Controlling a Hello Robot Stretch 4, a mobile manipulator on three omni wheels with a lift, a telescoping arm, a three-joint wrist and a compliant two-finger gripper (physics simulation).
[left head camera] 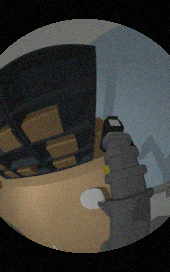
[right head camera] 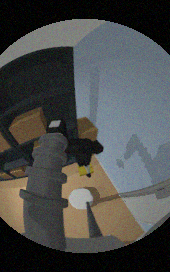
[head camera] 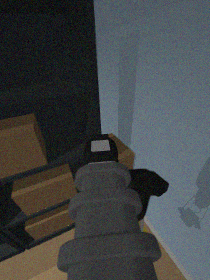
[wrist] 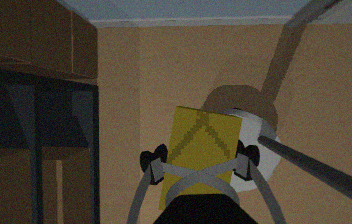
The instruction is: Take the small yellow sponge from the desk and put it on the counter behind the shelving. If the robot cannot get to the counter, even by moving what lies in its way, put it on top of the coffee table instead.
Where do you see a small yellow sponge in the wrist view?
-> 199, 139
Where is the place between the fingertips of my gripper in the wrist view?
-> At 197, 153
